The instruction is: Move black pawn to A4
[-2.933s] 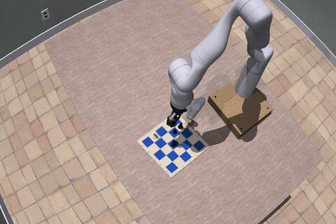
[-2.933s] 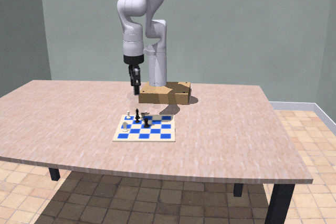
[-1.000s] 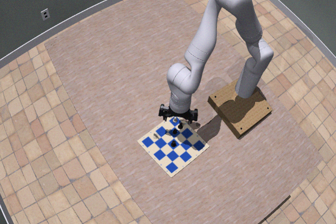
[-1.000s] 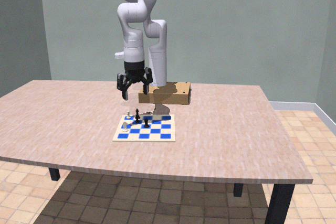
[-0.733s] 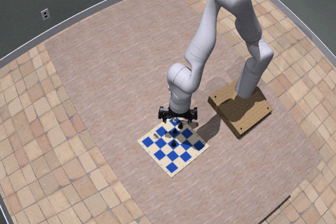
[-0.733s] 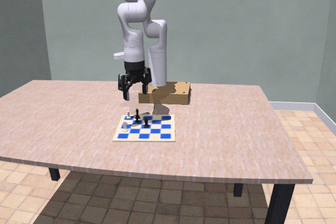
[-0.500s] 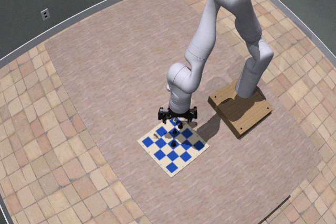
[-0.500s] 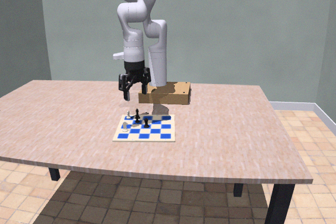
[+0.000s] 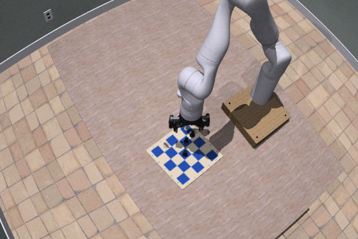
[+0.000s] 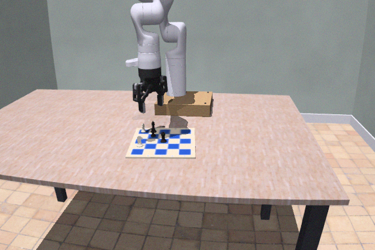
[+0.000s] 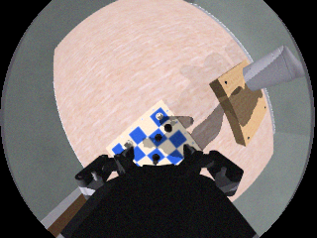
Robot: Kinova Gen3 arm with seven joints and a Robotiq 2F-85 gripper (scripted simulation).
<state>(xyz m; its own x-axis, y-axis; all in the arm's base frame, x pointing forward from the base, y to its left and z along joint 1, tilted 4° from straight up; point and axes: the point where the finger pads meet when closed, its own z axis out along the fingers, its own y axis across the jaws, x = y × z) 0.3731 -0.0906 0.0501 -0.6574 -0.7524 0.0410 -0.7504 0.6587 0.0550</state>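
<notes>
Right now my hand is 100 mm above the black pawn. The rest, counted from my hand: white pawn: 100 mm below, 40 mm to the right, 40 mm behind; white knight: 90 mm below, 70 mm ahead, 40 mm to the right; chessboard: 110 mm below, 40 mm to the left, 40 mm ahead.
</notes>
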